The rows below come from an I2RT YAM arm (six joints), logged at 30 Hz.
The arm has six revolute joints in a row. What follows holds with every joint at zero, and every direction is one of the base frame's. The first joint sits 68 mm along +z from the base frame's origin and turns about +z. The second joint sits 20 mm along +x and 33.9 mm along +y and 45.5 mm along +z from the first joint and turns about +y. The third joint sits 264 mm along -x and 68.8 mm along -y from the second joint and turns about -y. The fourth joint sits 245 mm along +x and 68.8 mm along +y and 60 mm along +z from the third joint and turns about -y. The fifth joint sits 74 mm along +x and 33.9 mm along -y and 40.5 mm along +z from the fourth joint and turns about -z. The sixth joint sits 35.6 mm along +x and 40.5 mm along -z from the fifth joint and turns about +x. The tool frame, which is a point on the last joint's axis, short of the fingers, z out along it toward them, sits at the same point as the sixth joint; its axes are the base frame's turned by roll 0, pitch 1.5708 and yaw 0 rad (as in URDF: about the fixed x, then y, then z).
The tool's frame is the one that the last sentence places.
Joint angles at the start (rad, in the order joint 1, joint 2, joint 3, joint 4, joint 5, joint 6):
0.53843, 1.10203, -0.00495, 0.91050, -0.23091, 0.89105
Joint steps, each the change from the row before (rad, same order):
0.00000, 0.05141, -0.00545, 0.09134, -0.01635, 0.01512
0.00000, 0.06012, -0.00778, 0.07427, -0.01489, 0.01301
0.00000, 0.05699, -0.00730, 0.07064, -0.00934, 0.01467
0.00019, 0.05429, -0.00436, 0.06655, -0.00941, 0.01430
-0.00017, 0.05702, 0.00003, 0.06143, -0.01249, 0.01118
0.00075, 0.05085, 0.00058, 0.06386, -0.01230, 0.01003
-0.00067, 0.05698, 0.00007, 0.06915, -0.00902, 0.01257
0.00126, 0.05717, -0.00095, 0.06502, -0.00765, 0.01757
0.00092, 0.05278, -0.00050, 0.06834, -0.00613, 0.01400
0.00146, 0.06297, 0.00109, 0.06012, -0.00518, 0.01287
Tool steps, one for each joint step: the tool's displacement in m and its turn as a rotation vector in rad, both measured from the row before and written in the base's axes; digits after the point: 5 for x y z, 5 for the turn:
0.00108, 0.00131, 0.00056, 0.03076, -0.01762, 0.01347
0.00031, 0.00078, -0.00316, 0.01428, 0.00493, 0.01271
0.00019, 0.00048, -0.00288, 0.01450, 0.00577, 0.00708
0.00046, 0.00069, -0.00218, 0.01491, 0.00425, 0.00751
0.00114, 0.00114, -0.00222, 0.01126, 0.00524, 0.01071
0.00100, 0.00124, -0.00098, 0.01498, -0.00343, 0.01170
0.00110, 0.00088, -0.00155, 0.01542, -0.00057, 0.00689
0.00052, 0.00088, -0.00227, 0.01566, 0.00774, 0.00707
0.00055, 0.00076, -0.00118, 0.01727, -0.00198, 0.00574
0.00069, 0.00093, -0.00351, 0.00772, 0.01158, 0.00552

